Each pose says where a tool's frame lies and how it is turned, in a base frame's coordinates. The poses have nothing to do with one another.
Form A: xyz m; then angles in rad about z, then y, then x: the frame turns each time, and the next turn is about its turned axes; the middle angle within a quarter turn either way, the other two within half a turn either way.
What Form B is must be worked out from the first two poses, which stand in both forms.
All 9 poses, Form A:
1: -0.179 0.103 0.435 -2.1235 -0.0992 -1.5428
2: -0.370 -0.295 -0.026 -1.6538 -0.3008 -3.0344
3: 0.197 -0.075 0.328 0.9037 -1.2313 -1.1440
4: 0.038 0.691 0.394 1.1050 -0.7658 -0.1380
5: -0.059 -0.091 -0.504 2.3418 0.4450 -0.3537
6: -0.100 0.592 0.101 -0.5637 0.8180 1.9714
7: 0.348 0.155 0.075 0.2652 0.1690 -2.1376
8: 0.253 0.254 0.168 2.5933 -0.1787 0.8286
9: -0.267 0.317 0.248 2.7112 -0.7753 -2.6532
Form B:
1: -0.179 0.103 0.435 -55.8 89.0 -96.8
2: -0.370 -0.295 -0.026 116.0 -124.0 24.1
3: 0.197 -0.075 0.328 -23.2 -78.7 2.3
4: 0.038 0.691 0.394 17.3 -43.1 57.0
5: -0.059 -0.091 -0.504 -39.8 -11.0 134.3
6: -0.100 0.592 0.101 115.6 -0.3 -66.8
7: 0.348 0.155 0.075 -122.6 -10.6 19.2
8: 0.253 0.254 0.168 29.8 57.9 141.2
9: -0.267 0.317 0.248 -14.8 -129.7 20.3
